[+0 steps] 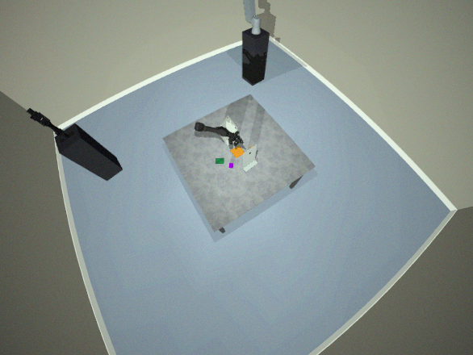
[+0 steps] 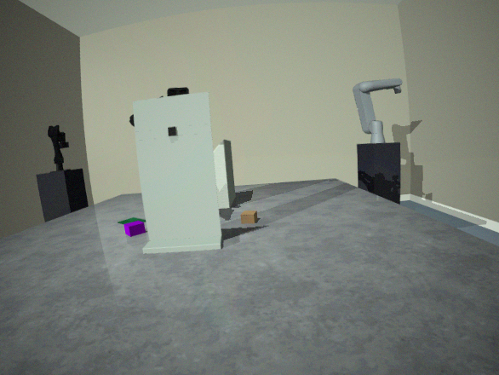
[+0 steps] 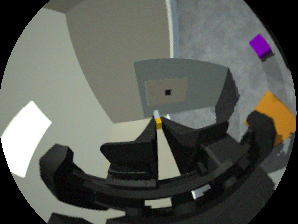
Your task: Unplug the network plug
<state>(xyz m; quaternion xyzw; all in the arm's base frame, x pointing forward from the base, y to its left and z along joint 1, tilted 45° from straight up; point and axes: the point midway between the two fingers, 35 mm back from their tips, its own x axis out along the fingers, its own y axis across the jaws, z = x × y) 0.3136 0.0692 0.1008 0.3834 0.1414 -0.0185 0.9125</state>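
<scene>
The orange marked square lies 10 cm behind my gripper tip and 30 cm below it. Also, from my gripper tip: pale upright panel (11 cm ahead, 1 cm to the right, 15 cm below).
</scene>
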